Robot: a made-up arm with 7 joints.
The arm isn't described. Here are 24 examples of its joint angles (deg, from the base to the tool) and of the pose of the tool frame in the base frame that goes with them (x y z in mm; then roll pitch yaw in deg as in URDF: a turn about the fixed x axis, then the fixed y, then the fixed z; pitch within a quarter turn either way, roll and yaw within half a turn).
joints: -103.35 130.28 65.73 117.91 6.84 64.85 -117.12
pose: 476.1 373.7 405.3 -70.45 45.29 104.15
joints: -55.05 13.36 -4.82 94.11 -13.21 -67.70 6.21
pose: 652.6 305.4 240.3 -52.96 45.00 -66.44
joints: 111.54 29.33 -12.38 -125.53 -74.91 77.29 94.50
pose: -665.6 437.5 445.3 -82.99 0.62 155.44
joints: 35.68 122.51 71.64 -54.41 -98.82 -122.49 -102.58
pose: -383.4 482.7 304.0 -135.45 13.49 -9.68
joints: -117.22 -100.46 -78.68 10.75 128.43 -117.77 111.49
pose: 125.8 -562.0 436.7 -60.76 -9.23 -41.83
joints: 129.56 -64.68 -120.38 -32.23 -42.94 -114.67 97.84
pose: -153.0 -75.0 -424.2 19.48 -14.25 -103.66
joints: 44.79 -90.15 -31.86 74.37 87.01 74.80 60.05
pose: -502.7 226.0 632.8 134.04 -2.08 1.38
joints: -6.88 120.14 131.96 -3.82 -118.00 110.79 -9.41
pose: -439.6 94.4 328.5 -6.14 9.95 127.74
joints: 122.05 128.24 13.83 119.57 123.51 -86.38 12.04
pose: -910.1 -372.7 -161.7 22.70 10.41 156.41
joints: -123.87 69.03 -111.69 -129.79 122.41 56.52 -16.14
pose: -261.7 -12.4 -12.0 28.95 -42.85 32.88
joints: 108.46 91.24 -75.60 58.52 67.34 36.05 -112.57
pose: -781.7 -190.3 666.9 -32.87 64.04 -150.88
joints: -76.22 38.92 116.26 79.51 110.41 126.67 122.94
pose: 325.4 -329.7 -16.8 60.65 8.58 11.69
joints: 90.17 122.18 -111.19 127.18 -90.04 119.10 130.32
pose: -34.9 -128.6 946.0 -124.27 -24.60 -42.01
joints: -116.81 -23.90 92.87 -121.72 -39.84 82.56 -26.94
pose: 409.9 -441.1 -426.7 -3.04 68.00 -79.69
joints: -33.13 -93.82 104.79 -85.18 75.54 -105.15 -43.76
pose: 393.6 155.5 -26.6 -157.65 59.68 -24.01
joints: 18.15 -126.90 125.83 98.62 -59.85 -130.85 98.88
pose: 607.3 284.8 1074.2 -132.40 -43.12 158.49
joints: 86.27 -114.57 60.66 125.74 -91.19 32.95 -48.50
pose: -485.5 43.1 476.9 -156.77 -66.05 -14.29
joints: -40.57 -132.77 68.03 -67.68 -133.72 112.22 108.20
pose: 885.7 481.3 746.5 -165.62 31.69 -6.17
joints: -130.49 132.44 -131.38 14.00 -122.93 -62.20 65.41
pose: -144.2 39.0 -351.1 33.23 19.31 -7.96
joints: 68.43 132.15 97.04 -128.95 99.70 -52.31 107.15
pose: -299.2 259.2 -426.3 6.37 13.71 127.23
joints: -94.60 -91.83 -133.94 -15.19 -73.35 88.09 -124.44
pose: -187.7 381.4 282.5 79.57 -65.95 168.80
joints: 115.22 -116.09 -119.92 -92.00 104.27 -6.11 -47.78
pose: 260.3 25.1 -162.0 -157.93 -46.31 14.35
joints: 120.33 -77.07 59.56 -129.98 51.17 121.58 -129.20
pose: -825.3 172.6 -261.0 139.55 6.75 58.68
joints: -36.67 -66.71 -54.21 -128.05 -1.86 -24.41 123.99
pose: 458.6 -167.8 700.3 146.00 -2.55 -134.57
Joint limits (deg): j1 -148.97..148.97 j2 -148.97..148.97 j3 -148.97..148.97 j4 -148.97..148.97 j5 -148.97..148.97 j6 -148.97..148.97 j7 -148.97..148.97
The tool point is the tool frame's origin. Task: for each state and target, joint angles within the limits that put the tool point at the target. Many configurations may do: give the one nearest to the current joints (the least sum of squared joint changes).
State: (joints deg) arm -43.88 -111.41 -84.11 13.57 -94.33 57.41 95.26
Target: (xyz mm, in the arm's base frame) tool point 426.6 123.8 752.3
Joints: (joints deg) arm -53.95 -112.25 -72.77 23.47 -101.47 62.65 95.30
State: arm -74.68 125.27 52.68 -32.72 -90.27 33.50 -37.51
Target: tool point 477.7 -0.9 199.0
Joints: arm -101.03 142.39 65.17 -20.98 -101.61 -0.94 -32.86
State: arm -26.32 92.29 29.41 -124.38 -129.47 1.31 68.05
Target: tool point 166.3 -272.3 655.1
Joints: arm 5.35 92.56 34.41 -118.45 -68.81 -4.21 64.63
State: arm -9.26 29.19 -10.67 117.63 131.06 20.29 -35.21
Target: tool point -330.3 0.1 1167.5
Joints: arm 17.01 24.40 23.43 122.50 106.98 -2.20 -57.85
